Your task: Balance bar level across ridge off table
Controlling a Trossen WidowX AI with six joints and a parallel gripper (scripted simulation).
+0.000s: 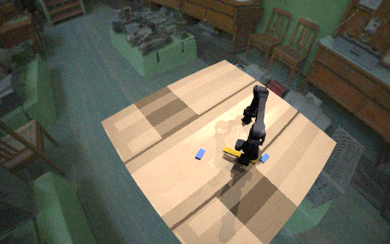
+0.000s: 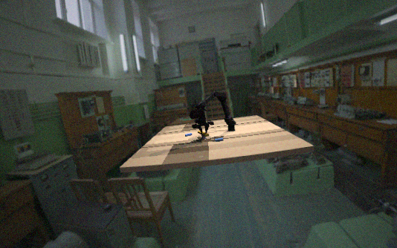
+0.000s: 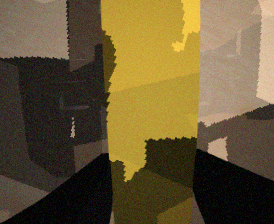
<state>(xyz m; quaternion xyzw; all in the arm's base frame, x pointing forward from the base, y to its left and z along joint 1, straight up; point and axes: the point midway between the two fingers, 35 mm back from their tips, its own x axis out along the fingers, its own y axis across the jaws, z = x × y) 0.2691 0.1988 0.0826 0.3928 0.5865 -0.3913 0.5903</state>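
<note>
My gripper tip is now 10 mm short of the bar and 30 mm to the left of it. Also, from my gripper tip: ridge (10 mm ahead, 30 mm to the right, 10 mm below).
</note>
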